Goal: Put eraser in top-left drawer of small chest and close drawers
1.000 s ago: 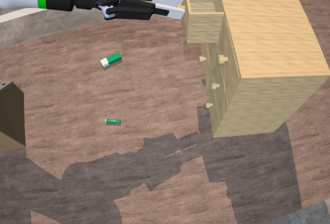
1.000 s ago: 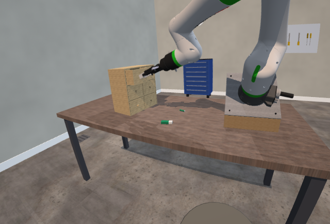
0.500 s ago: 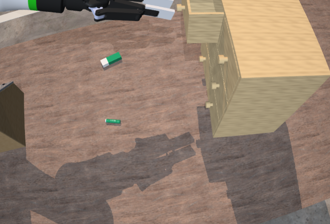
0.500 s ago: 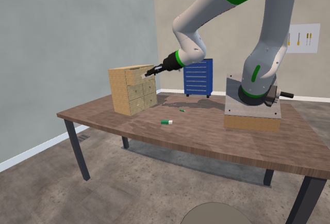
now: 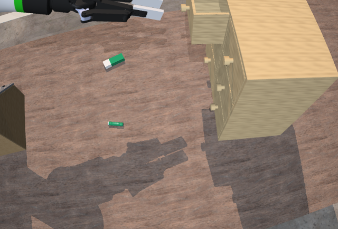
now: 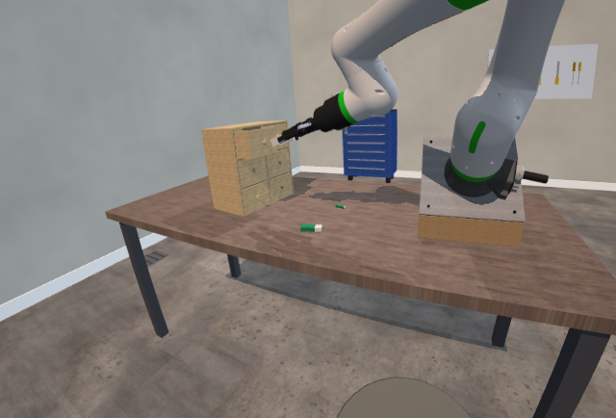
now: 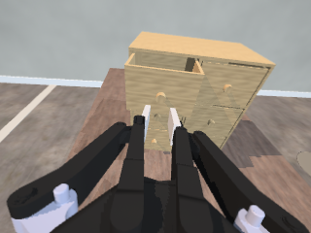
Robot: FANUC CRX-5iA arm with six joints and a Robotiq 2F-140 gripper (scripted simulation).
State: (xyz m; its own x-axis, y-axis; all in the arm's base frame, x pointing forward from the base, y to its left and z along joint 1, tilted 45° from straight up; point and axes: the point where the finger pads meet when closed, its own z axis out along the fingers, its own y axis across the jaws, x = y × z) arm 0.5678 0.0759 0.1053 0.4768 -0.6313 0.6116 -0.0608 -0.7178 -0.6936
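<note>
Now: hand 130 mm past the eraser, 50 mm to the right of it and 270 mm above it. Also, from my hand: green cylinder 120 mm behind, 150 mm to the right, 270 mm below.
</note>
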